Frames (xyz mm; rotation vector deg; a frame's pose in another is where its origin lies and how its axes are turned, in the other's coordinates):
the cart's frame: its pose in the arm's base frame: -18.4 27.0 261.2 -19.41 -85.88 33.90
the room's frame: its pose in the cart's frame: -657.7 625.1 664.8 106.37 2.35 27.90
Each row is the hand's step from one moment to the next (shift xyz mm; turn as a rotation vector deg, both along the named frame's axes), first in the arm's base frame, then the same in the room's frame.
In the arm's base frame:
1: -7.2 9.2 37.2 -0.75 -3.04 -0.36
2: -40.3 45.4 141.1 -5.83 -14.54 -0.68
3: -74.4 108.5 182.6 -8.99 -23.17 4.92
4: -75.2 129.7 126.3 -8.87 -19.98 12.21
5: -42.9 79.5 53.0 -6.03 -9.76 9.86
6: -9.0 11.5 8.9 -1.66 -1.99 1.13
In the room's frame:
1: 32.3 3.9 21.5 -2.02 2.22 0.96
2: 134.6 20.3 71.1 -8.17 12.59 4.54
3: 216.5 18.7 58.6 -9.37 20.25 12.01
4: 196.0 4.0 4.0 -2.66 18.99 16.10
5: 103.6 -2.1 -15.3 1.78 11.00 10.24
6: 16.8 2.2 -2.3 -0.03 2.54 1.24

